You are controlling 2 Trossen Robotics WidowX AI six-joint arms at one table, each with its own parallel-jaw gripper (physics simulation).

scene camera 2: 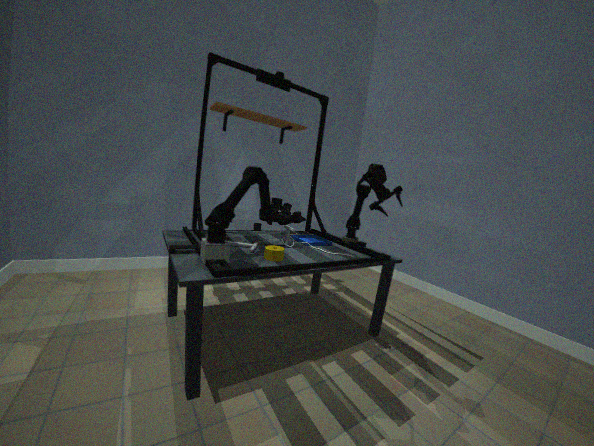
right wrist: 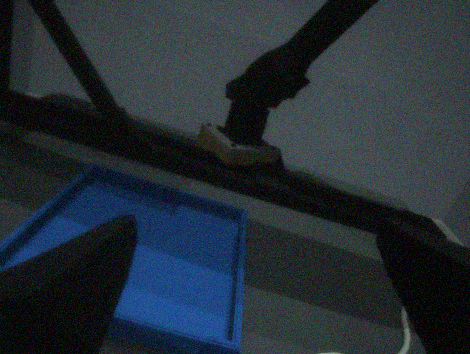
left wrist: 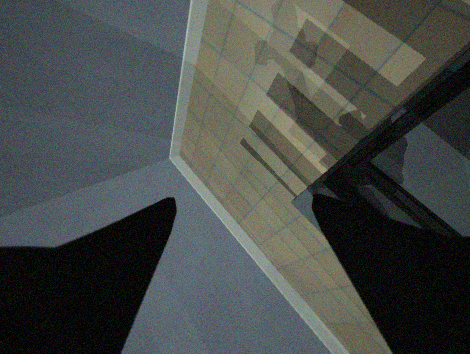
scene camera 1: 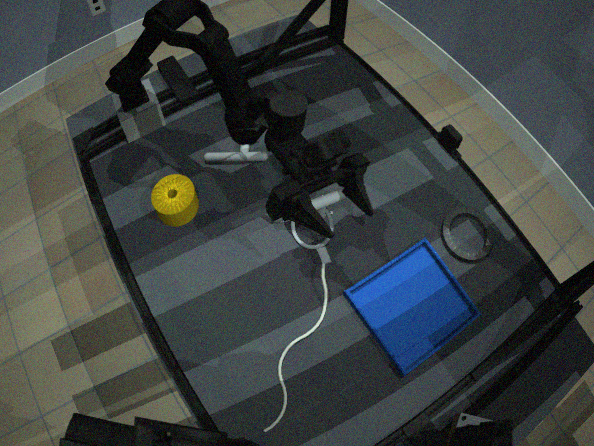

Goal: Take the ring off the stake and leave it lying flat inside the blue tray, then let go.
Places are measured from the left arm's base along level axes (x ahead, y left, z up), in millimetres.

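Pixels of known places: left gripper, fingertip midpoint: (scene camera 2: 395, 211) (left wrist: 244, 202); right gripper, fingertip midpoint: (right wrist: 259, 229) (scene camera 1: 352, 225); left arm's base, link origin: (scene camera 2: 350, 237) (right wrist: 240, 136); right arm's base, link origin: (scene camera 2: 215, 241) (scene camera 1: 134, 98).
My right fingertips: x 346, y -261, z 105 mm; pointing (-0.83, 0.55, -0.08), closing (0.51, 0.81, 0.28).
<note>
Ahead of a thing's pixels: the offset from my right fingertips to its middle. "*": to the spot under its first point.
In scene camera 1 a white ring {* 65 mm ahead, 6 mm right, 138 mm down} (scene camera 1: 310, 245) with a tag and a pale cord shows beneath my right gripper (scene camera 1: 351, 224) (scene camera 2: 301, 219) (right wrist: 256, 230). A white cylindrical piece {* 56 mm ahead, 49 mm right, 40 mm down} (scene camera 1: 327, 200), perhaps the stake, is partly hidden behind the fingers; whether the ring is around it cannot be told. A dark grey ring {* 243 mm back, 91 mm right, 137 mm down} (scene camera 1: 470, 259) lies flat on the table beyond the tray's right corner. The blue tray {156 mm back, 36 mm left, 140 mm down} (scene camera 1: 412, 305) (scene camera 2: 312, 240) (right wrist: 185, 265) holds neither ring. My right gripper is open and empty above the table. My left gripper (scene camera 2: 393, 210) (left wrist: 244, 202) is open and empty, raised at the far right.
A yellow cylinder with a hole {343 mm ahead, 9 mm left, 126 mm down} (scene camera 1: 176, 202) (scene camera 2: 274, 253) stands at the left of the table. A white T-shaped piece {307 mm ahead, 206 mm right, 142 mm down} (scene camera 1: 235, 157) lies behind it. The pale cord {* 8 mm ahead, 77 mm left, 132 mm down} (scene camera 1: 324, 295) winds across the table left of the tray. A dark frame rail (scene camera 1: 135, 285) borders the table.
</note>
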